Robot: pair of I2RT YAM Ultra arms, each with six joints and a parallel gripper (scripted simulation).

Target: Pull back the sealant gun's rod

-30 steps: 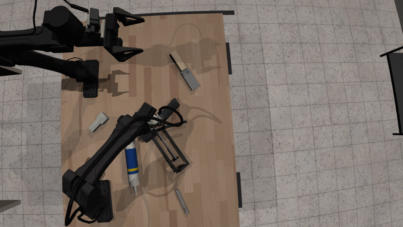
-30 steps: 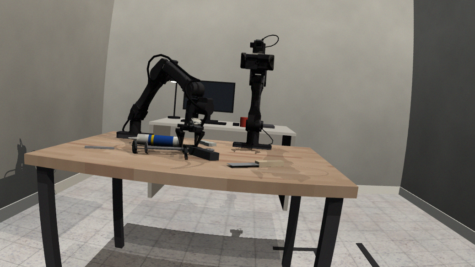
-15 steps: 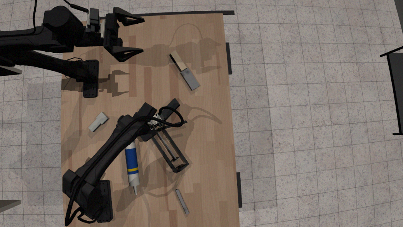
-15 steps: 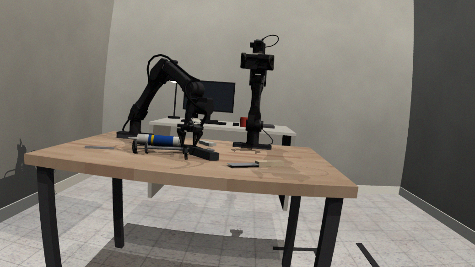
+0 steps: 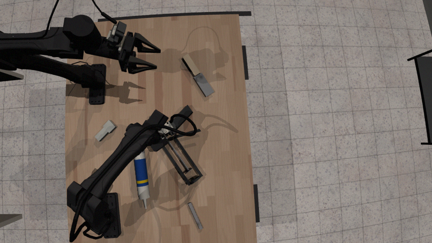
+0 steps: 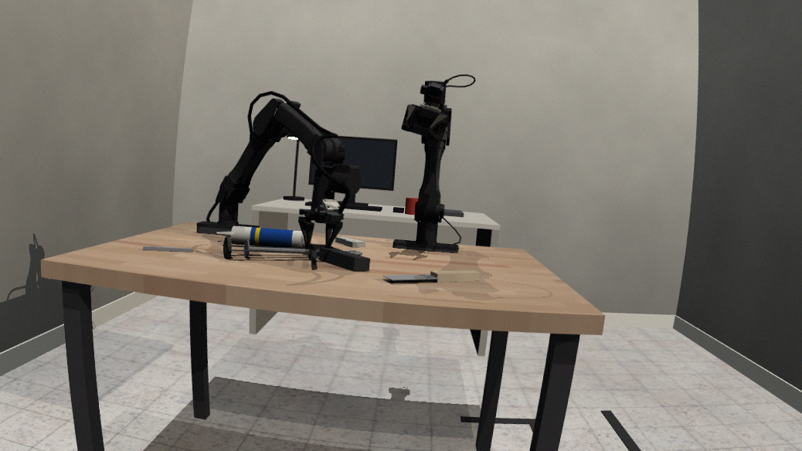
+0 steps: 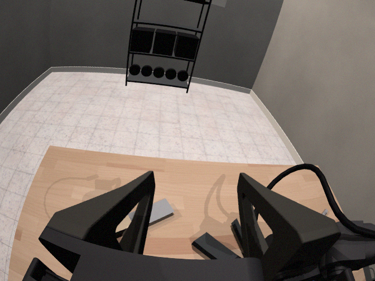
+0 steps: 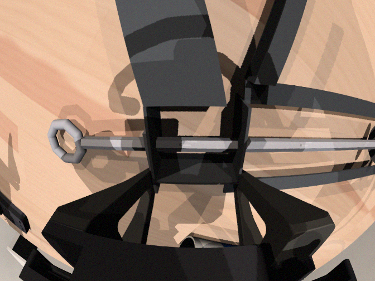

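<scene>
Right now my right hand is 30 mm to the right of the thumb plate and 10 mm above it. From my right hand the other things lie so: sealant gun (70 mm ahead, 10 mm to the right, 10 mm below); then white cartridge (170 mm to the right, 110 mm behind); then scraper (280 mm to the left, 210 mm ahead, 20 mm below).
</scene>
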